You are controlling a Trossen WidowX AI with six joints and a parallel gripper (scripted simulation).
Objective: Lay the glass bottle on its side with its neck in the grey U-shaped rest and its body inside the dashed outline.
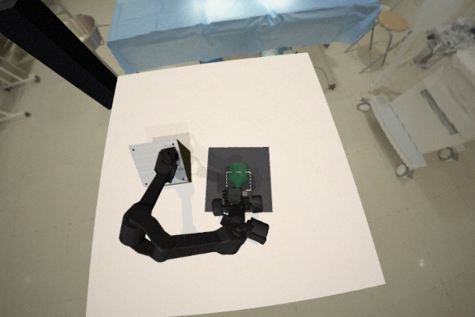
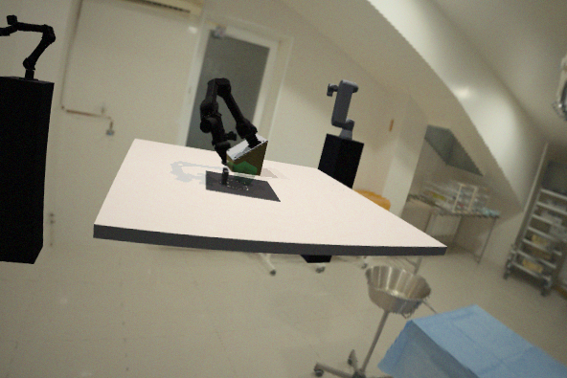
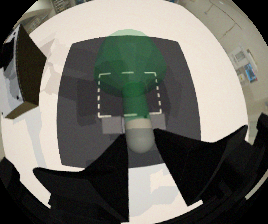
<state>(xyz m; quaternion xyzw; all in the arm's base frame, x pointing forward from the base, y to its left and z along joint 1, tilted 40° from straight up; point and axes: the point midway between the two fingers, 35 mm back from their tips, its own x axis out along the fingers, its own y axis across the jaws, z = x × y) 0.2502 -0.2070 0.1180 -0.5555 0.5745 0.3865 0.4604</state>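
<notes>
The green glass bottle lies 1 cm ahead of my gripper tip, 5 cm to the left of it and 2 cm below it. From my gripper tip the other things lie so: dark mat: 2 cm ahead, 9 cm to the left, 9 cm below.
</notes>
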